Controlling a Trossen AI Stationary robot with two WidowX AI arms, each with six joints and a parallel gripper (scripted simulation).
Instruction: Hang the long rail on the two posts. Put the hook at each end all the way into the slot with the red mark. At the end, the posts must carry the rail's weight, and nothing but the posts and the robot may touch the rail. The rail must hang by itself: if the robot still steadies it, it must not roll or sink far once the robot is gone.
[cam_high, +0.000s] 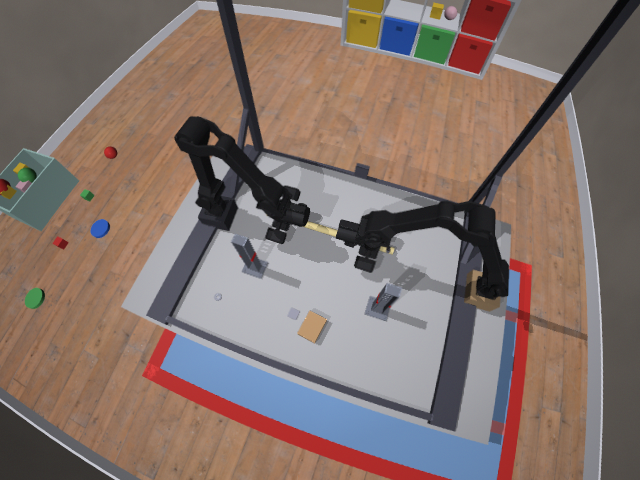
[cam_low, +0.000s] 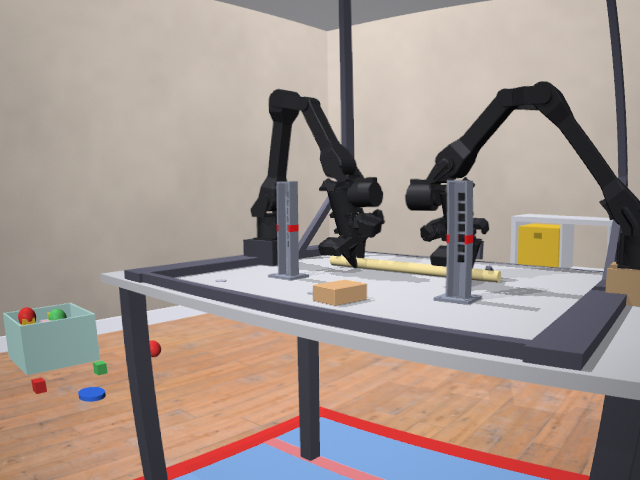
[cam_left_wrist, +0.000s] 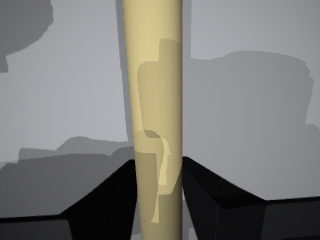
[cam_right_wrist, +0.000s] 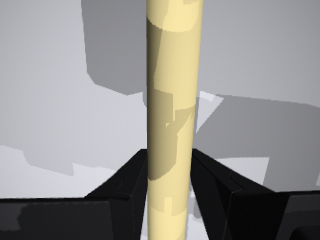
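Right now my right hand is 15 cm to the right of the long pale yellow rail and 2 cm above it. Also, from my right hand: tan box: 32 cm ahead, 20 cm to the left, 2 cm below.
The long pale yellow rail lies 15 cm to the right of my left hand and 2 cm below it. From my left hand the other things lie so: tan box 31 cm ahead, 10 cm to the right, 2 cm below.
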